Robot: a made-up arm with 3 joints. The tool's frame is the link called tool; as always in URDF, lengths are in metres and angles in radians. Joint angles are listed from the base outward. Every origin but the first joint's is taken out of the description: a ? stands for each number. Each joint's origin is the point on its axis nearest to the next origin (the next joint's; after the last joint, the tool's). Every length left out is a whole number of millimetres.
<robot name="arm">
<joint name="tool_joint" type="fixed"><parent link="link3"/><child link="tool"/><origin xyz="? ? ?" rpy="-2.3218 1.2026 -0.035"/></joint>
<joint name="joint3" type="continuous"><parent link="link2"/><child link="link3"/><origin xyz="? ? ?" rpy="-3.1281 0.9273 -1.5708"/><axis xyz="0 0 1"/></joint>
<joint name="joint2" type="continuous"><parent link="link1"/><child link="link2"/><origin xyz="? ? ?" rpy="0.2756 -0.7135 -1.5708"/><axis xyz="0 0 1"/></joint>
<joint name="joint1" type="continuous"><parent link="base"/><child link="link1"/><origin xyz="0.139 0.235 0.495" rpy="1.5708 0 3.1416"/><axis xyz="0 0 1"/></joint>
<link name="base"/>
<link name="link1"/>
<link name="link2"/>
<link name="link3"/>
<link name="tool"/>
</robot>
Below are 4 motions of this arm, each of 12 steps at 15 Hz.
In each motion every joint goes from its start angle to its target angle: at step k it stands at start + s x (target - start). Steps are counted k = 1, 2, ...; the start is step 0. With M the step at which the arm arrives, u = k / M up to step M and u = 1 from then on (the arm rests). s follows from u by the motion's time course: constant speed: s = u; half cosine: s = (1 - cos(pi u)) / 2; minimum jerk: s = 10 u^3 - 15 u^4 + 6 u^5.
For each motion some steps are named. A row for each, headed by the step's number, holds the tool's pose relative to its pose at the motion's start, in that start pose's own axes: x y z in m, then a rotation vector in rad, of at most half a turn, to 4 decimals.
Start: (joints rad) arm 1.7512 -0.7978 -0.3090
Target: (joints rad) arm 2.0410 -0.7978 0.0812
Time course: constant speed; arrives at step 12
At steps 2, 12:
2: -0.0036 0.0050 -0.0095 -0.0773 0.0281 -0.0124
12: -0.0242 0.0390 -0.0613 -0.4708 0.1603 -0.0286

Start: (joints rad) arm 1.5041 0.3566 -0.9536
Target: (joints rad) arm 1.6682 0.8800 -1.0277
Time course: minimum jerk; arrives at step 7
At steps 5, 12:
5: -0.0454 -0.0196 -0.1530 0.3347 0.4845 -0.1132
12: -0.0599 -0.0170 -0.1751 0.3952 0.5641 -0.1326

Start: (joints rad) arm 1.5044 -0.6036 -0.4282
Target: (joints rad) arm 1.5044 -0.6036 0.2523
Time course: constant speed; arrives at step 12
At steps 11, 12:
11: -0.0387 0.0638 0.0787 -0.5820 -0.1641 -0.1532
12: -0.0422 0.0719 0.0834 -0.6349 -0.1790 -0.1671

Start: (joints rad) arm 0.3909 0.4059 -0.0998
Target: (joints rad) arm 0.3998 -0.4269 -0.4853
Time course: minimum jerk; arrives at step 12
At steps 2, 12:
2: 0.0007 -0.0044 0.0027 0.0047 -0.0191 -0.0133
12: -0.0234 -0.1116 0.0930 0.1051 -0.5987 -0.2704

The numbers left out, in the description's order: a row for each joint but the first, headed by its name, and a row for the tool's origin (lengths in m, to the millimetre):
tool: 0.081 0.157 0
joint3: 0.151 -0.149 0
joint2: -0.201 0.211 0

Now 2 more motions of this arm.
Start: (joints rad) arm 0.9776 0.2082 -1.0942
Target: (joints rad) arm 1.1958 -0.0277 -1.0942
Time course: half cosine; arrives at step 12
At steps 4, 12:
4: 0.0037 -0.0165 0.0072 -0.0008 -0.0276 -0.0318
12: 0.0090 -0.0677 0.0262 -0.0148 -0.1049 -0.1305

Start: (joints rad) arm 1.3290 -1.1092 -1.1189
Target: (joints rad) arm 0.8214 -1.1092 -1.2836
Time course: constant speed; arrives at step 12
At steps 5, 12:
5: 0.0185 0.0504 0.0680 0.1055 -0.1533 0.1338
12: 0.0171 0.1204 0.1707 0.2422 -0.3573 0.3403

